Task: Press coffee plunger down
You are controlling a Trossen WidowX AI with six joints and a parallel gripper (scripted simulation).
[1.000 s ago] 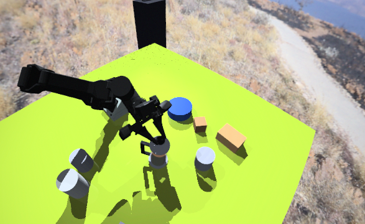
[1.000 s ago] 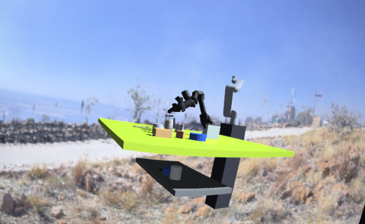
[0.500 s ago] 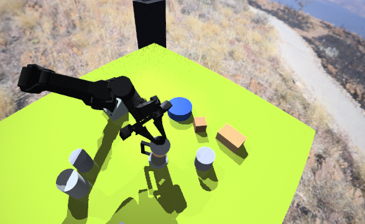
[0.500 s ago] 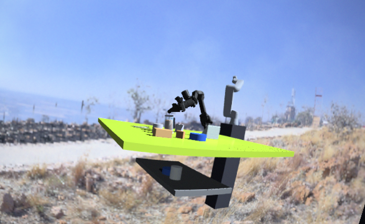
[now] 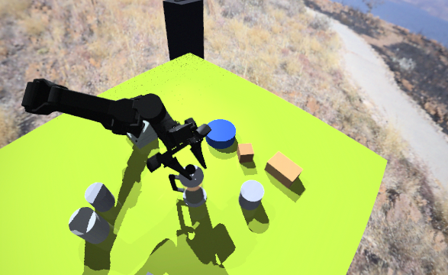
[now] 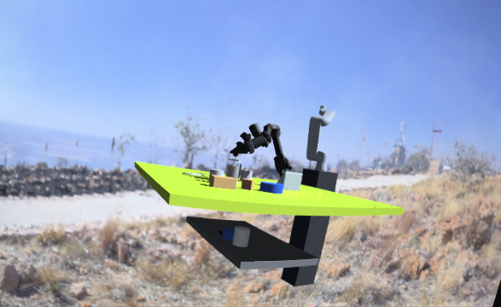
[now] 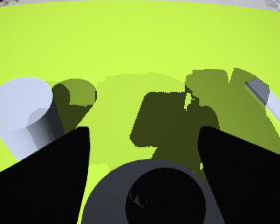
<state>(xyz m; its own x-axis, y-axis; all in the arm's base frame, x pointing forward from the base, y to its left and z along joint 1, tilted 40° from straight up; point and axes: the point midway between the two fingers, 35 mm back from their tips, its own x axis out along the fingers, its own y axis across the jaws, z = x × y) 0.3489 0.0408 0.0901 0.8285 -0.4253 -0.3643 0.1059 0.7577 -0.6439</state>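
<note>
My gripper tip is 80 mm above the coffee press, 40 mm past it and 10 mm to the left of it. From my gripper tip the other things lie so: orange box (260 mm to the left, 150 mm ahead, 140 mm below); orange cube (230 mm to the left, 140 mm below).
</note>
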